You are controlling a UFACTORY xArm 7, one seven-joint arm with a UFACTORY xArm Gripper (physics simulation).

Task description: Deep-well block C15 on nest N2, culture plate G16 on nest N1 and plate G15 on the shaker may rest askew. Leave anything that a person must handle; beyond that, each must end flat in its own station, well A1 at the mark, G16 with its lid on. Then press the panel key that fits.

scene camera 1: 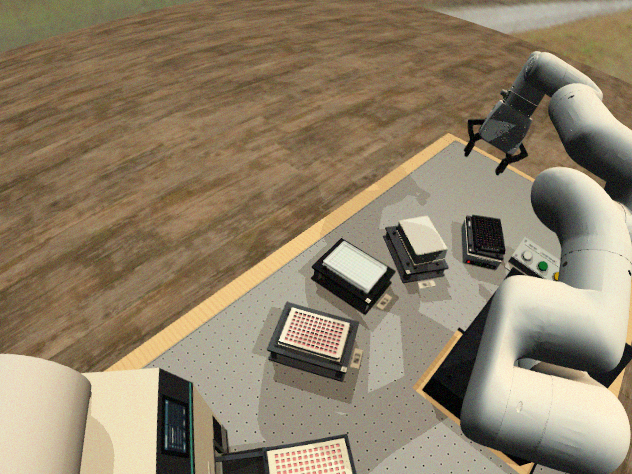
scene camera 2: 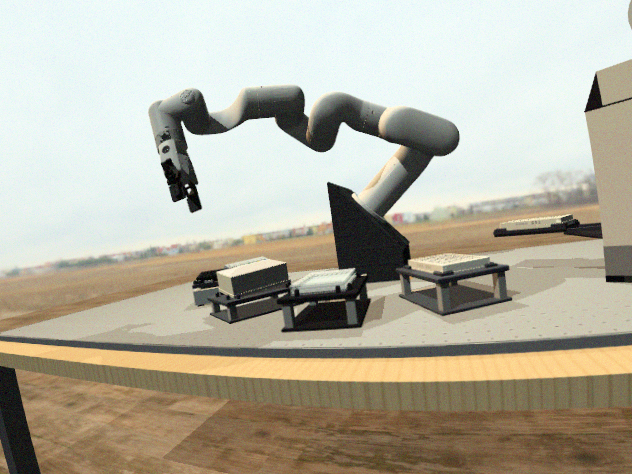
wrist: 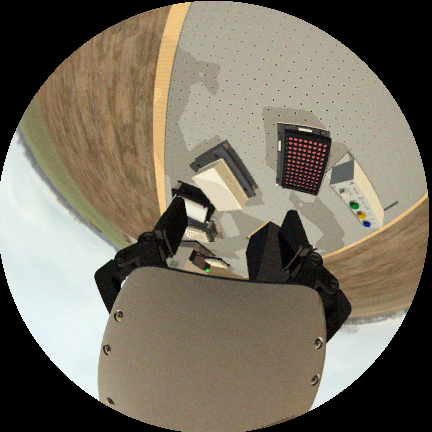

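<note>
My gripper (scene camera 1: 483, 162) (scene camera 2: 185, 204) (wrist: 234, 215) is open and empty, high above the bench's far corner, beyond the shaker. The tall cream deep-well block (scene camera 1: 421, 237) (scene camera 2: 252, 277) (wrist: 218, 185) sits on a dark nest (scene camera 1: 395, 247) (wrist: 240, 167); its seating is unclear. A pale, clear-topped plate (scene camera 1: 353, 266) (scene camera 2: 324, 281) (wrist: 197, 209), apparently G16 with its lid, lies on the black nest beside it. The black plate with red wells (scene camera 1: 487, 232) (wrist: 306, 162) lies on the shaker (scene camera 1: 479, 259) (scene camera 2: 204, 295); whether it is flat is unclear. The key panel (scene camera 1: 533, 257) (wrist: 362, 185) has white, green, yellow and blue keys.
Another plate with red wells (scene camera 1: 314, 331) (scene camera 2: 449, 262) sits on a third nest (scene camera 1: 311, 363). A large instrument (scene camera 1: 127, 408) (scene camera 2: 612, 178) holds out a plate (scene camera 1: 308, 459) (scene camera 2: 536, 222) on its tray. The arm's black base (scene camera 2: 362, 244) stands behind the nests in scene camera 2.
</note>
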